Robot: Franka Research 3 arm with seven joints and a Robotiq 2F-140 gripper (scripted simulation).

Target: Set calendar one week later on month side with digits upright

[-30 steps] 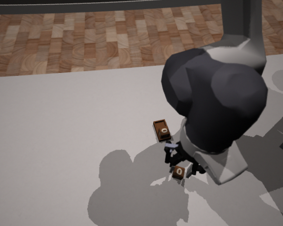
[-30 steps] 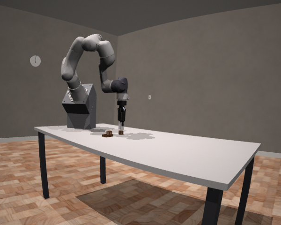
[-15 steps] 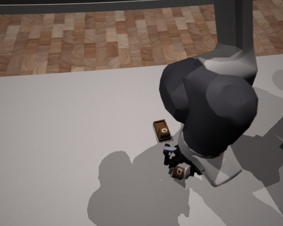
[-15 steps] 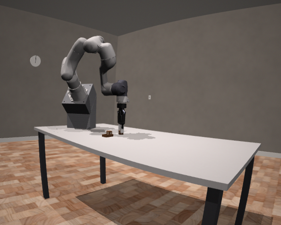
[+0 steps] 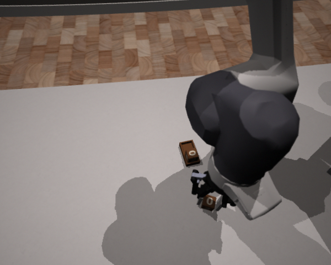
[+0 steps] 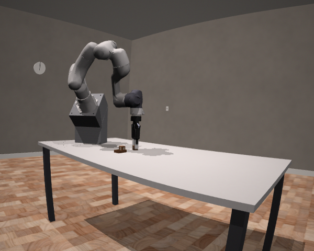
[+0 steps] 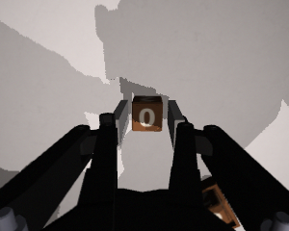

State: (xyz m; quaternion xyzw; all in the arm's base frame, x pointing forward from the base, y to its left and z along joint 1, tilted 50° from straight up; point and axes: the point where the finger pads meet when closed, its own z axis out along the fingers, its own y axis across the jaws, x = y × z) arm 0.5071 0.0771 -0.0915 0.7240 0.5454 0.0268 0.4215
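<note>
My hand is 30 mm above the cube.
</note>
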